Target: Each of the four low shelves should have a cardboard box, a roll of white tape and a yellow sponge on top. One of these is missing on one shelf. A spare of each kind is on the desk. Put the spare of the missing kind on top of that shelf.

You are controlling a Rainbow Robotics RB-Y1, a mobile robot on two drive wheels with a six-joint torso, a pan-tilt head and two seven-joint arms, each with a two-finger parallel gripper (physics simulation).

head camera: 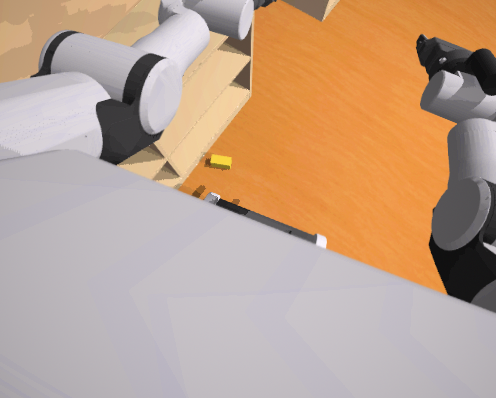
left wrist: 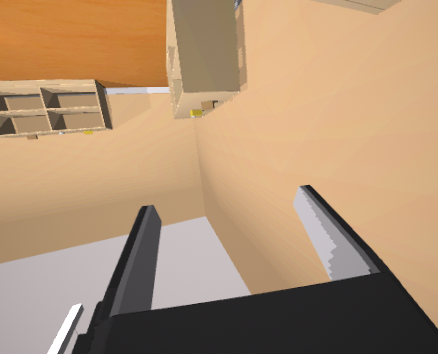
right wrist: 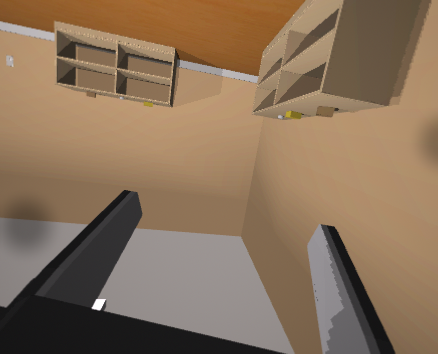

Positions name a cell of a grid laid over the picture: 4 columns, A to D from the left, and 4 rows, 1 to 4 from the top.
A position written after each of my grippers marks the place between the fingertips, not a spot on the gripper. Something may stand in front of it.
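Observation:
My left gripper (left wrist: C3) is there for me to see. As for my right gripper (head camera: D1), I can see it, and the right wrist view has that same gripper (right wrist: C3) too.

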